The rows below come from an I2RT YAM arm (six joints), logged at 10 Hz.
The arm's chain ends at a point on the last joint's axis. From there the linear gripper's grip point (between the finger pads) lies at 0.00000 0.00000 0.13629 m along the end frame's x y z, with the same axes.
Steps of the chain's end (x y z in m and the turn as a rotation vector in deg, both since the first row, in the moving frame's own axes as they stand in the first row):
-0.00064 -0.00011 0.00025 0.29 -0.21 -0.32
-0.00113 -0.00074 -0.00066 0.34 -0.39 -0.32
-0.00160 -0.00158 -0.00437 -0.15 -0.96 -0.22
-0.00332 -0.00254 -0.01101 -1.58 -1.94 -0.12
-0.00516 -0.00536 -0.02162 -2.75 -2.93 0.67
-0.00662 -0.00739 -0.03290 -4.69 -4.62 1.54
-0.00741 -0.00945 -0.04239 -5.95 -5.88 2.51
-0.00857 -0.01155 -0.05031 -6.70 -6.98 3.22
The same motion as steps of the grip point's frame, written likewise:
-0.00114 -0.00080 0.00025 0.29 -0.21 -0.32
-0.00206 -0.00155 -0.00067 0.34 -0.39 -0.32
-0.00388 -0.00122 -0.00439 -0.15 -0.96 -0.22
-0.00793 0.00122 -0.01114 -1.58 -1.94 -0.12
-0.01216 0.00114 -0.02196 -2.75 -2.93 0.67
-0.01773 0.00359 -0.03380 -4.69 -4.62 1.54
-0.02165 0.00434 -0.04384 -5.95 -5.88 2.51
-0.02553 0.00384 -0.05225 -6.70 -6.98 3.22

